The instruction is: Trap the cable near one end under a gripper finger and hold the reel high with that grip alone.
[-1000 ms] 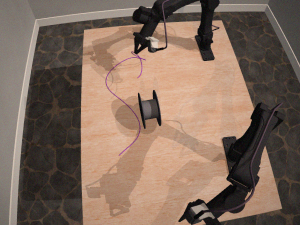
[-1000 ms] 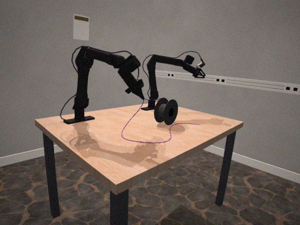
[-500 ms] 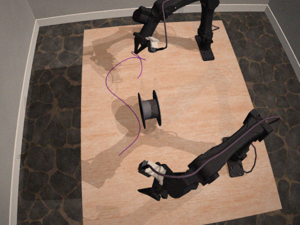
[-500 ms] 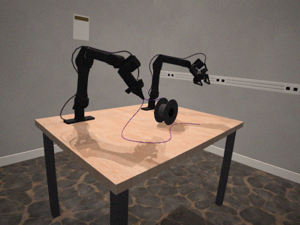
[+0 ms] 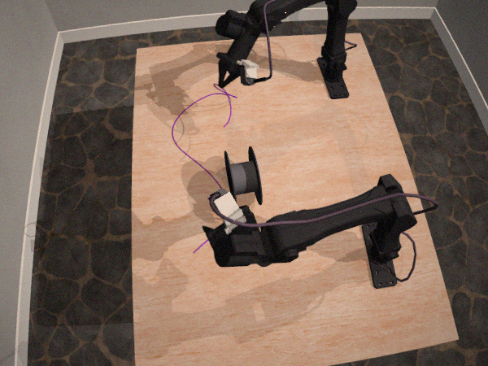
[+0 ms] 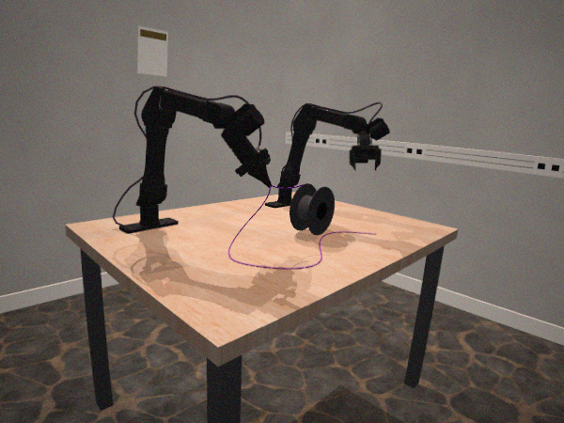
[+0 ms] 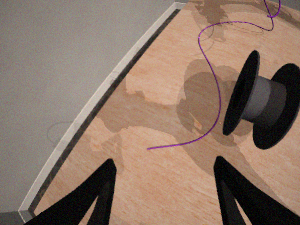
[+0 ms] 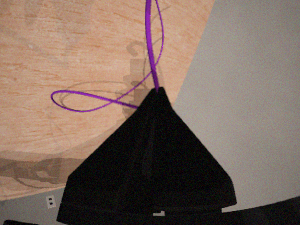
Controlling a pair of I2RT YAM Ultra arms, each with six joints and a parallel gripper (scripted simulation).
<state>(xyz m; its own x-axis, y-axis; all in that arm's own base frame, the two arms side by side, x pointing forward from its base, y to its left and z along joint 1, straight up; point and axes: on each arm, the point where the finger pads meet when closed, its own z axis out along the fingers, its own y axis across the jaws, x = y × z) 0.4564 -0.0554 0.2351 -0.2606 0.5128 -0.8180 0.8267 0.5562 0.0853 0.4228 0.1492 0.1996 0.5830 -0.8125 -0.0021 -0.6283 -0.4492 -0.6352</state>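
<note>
The black reel lies 80 mm behind my left hand, 190 mm to the right of it and 150 mm below it.
Now: the black reel 4 cm behind my right hand, 26 cm to the left of it and 11 cm below it.
</note>
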